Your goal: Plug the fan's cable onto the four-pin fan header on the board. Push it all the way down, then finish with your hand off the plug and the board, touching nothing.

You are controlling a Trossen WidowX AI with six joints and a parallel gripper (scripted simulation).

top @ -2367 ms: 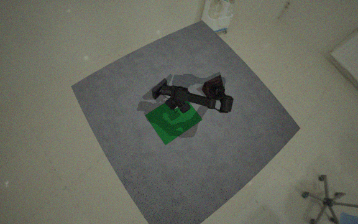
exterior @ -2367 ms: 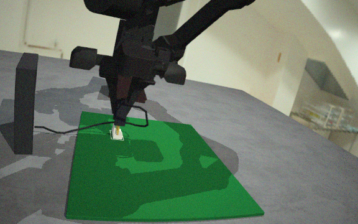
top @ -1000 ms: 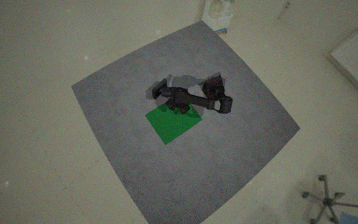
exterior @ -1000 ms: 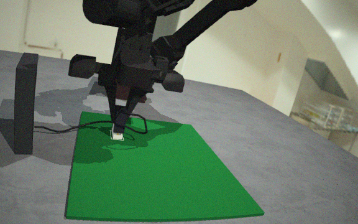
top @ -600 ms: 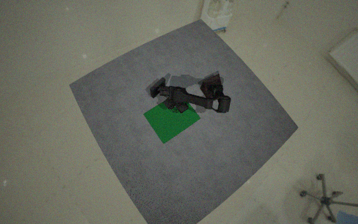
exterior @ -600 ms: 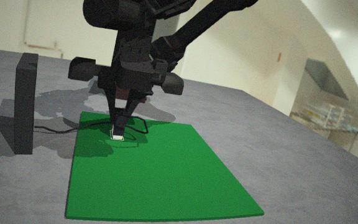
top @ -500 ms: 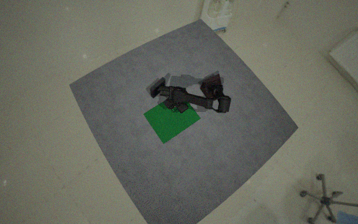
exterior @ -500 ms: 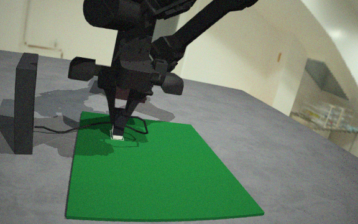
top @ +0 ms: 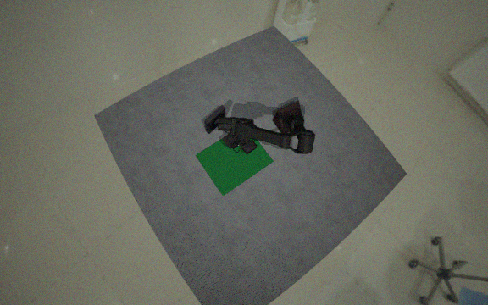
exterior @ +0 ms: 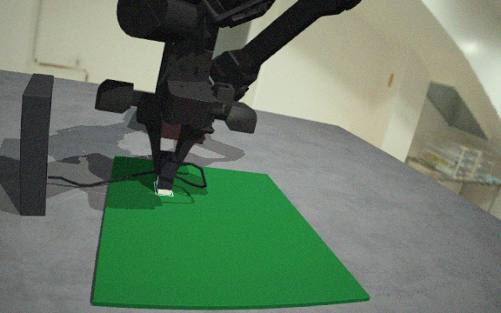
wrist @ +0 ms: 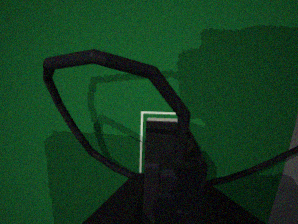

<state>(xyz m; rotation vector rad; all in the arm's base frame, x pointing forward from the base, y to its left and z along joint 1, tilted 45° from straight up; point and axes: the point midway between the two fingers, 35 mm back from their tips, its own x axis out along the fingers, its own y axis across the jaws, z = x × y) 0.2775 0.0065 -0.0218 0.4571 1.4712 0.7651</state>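
My gripper tip is now 1 cm below the dark fan cable plug and 1 cm short of it. The rest, counted from my gripper tip: white four-pin header: 2 cm below, 1 cm ahead; green board: 6 cm to the left, 5 cm ahead, 4 cm below; black fan: 13 cm to the right, 6 cm ahead, 4 cm above.
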